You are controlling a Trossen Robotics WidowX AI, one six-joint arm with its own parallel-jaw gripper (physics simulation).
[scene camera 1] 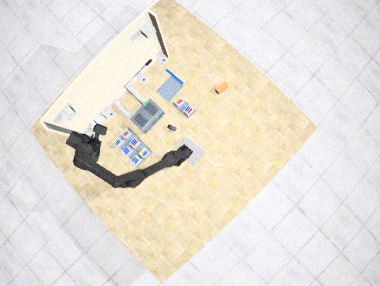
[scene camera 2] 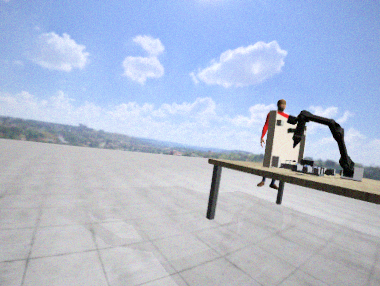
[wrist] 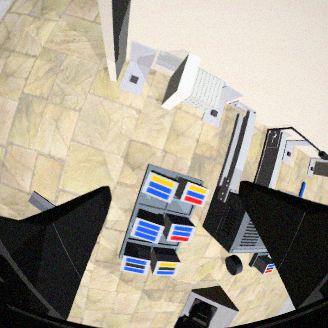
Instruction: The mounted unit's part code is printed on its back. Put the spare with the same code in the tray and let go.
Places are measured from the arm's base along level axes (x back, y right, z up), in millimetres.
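Pixels of known places: gripper, fingertip midpoint: (scene camera 1: 101,139) (scene camera 2: 293,146) (wrist: 175,190); arm's base, origin of the base link: (scene camera 1: 186,151) (scene camera 2: 348,174) (wrist: 202,309).
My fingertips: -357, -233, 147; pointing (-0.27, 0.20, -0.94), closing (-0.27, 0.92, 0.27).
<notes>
For each thing: its top centre in the pictures, then the offset to it from my fingertips, as dx, dy, dz. "pt": a spot on its surface instead.
- white finned unit, surface spot: (wrist: 204,89) pt -133, +56, -113
- grey rack, middle of its top: (wrist: 161,223) (scene camera 1: 132,146) +107, +62, -168
- yellow-blue-blue, middle of its top: (wrist: 164,189) +30, +34, -122
- yellow-blue-red, middle of its top: (wrist: 195,194) +32, +94, -134
- all-blue, middle of its top: (wrist: 150,232) +105, +30, -125
- blue-blue-red, middle of its top: (wrist: 181,233) (scene camera 1: 134,142) +107, +89, -134
- blue-black-blue, middle of its top: (wrist: 137,267) (scene camera 1: 135,159) +178, +23, -126
- yellow-black-blue, middle of its top: (wrist: 166,268) +186, +81, -134
- blue-edged tray, middle of its top: (scene camera 1: 169,88) +48, +453, -177
- grey vented box, surface spot: (wrist: 227,225) pt +76, +167, -114
- small black object, middle of its top: (wrist: 239,270) (scene camera 1: 171,127) +212, +284, -137
- orange cylinder, middle of its top: (scene camera 1: 222,86) +283, +636, -137
A white finned unit (wrist: 204,89) stands at the wall panel between brackets; no code on it is readable. My gripper (scene camera 1: 88,134) (wrist: 175,190) is open and empty, above the table near that wall. Below it, a grey rack (scene camera 1: 148,161) (wrist: 136,205) holds several spares with striped codes: yellow-blue-blue (wrist: 160,186), yellow-blue-red (wrist: 195,194), all-blue (wrist: 147,230), blue-blue-red (wrist: 181,232), blue-black-blue (wrist: 135,265) and yellow-black-blue (wrist: 166,269). Two more spares (scene camera 1: 179,101) (scene camera 1: 188,109) sit in a smaller rack. The blue-edged tray (scene camera 1: 170,88) holds nothing visible.
A grey vented box (scene camera 1: 147,116) (wrist: 227,225) stands between rack and tray. The tall wall panel (scene camera 1: 107,70) (scene camera 2: 284,145) has side wings. A small black object (scene camera 1: 171,127) (wrist: 233,265) and an orange cylinder (scene camera 1: 221,88) lie on the table. A person (scene camera 2: 282,106) stands behind the panel.
</notes>
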